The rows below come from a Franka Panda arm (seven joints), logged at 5 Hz.
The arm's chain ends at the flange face. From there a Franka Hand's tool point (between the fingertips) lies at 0.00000 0.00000 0.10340 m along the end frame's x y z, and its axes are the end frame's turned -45 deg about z.
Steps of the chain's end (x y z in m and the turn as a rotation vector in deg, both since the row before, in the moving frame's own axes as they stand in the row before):
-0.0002, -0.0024, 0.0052, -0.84, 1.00, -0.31
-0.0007, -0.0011, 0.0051, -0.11, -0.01, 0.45
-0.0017, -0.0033, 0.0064, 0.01, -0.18, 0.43
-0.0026, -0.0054, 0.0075, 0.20, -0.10, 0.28
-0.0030, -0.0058, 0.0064, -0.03, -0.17, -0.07
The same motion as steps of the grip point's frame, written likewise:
0.0018, 0.0005, 0.0052, -1.30, 0.11, -0.31
0.0001, -0.0011, 0.0051, -0.07, -0.08, 0.45
0.0009, -0.0038, 0.0064, 0.13, -0.12, 0.43
0.0021, -0.0060, 0.0075, 0.21, 0.07, 0.28
0.0017, -0.0064, 0.0064, 0.10, -0.14, -0.07

